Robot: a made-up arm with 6 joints.
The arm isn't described. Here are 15 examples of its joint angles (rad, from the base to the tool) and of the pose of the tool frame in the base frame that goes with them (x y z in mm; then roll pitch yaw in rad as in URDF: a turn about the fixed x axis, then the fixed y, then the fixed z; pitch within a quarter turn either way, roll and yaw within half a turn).
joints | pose
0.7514 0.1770 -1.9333 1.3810 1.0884 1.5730 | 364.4 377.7 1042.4 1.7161 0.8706 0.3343
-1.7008 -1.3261 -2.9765 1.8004 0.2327 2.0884 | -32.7 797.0 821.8 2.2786 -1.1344 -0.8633
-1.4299 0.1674 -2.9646 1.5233 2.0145 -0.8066 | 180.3 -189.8 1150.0 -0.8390 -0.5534 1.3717
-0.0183 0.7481 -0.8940 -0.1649 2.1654 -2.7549 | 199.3 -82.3 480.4 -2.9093 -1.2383 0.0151
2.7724 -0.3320 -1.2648 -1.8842 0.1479 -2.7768 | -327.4 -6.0 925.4 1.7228 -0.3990 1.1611
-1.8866 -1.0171 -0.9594 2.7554 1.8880 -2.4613 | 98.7 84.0 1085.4 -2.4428 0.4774 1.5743
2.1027 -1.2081 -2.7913 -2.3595 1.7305 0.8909 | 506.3 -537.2 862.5 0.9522 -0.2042 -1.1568
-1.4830 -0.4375 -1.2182 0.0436 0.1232 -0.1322 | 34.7 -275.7 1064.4 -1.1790 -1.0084 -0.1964
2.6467 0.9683 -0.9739 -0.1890 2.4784 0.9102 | -179.0 83.0 503.0 -2.7019 0.4752 0.2113
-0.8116 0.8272 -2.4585 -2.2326 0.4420 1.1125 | 531.2 -586.2 706.7 -1.7594 -0.1034 0.3029
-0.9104 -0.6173 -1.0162 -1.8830 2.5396 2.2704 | -179.5 -141.1 959.5 1.7333 -1.0327 1.2641
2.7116 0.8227 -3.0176 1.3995 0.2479 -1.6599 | -547.3 346.3 995.7 -2.0656 -0.6465 -1.4091
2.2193 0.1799 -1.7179 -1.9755 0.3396 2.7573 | -383.1 379.9 857.7 1.6570 -1.2318 0.4124
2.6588 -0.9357 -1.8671 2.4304 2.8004 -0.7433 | 334.3 -254.4 968.4 -0.3491 -0.3102 0.0089
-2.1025 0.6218 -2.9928 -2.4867 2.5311 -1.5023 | -239.2 -215.7 1029.4 -1.1677 0.8391 3.1089
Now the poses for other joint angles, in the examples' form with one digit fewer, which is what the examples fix.
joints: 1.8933 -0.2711 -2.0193 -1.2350 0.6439 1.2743
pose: -94 235 1204 -2.837 -1.298 -2.100
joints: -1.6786 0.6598 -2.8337 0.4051 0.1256 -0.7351
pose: -97 -583 1102 -1.994 -0.721 0.237
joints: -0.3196 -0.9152 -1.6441 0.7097 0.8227 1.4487
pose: -89 35 1211 1.942 -0.218 -1.305
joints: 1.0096 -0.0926 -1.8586 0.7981 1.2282 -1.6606
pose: 183 334 1030 -0.889 -0.219 -3.088
